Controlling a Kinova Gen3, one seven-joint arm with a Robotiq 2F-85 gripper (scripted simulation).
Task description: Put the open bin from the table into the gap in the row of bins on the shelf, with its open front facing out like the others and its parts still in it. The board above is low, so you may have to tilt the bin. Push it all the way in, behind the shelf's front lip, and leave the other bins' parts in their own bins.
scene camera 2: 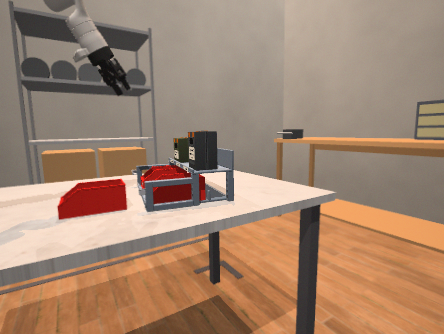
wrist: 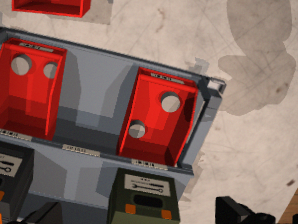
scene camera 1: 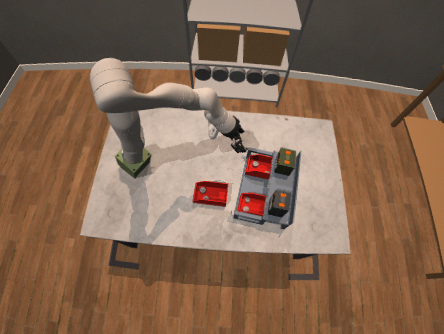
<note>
In view: my gripper [scene camera 2: 124, 93] and a grey shelf [scene camera 2: 225, 158].
The grey shelf is seen too in the wrist view [wrist: 96, 87].
</note>
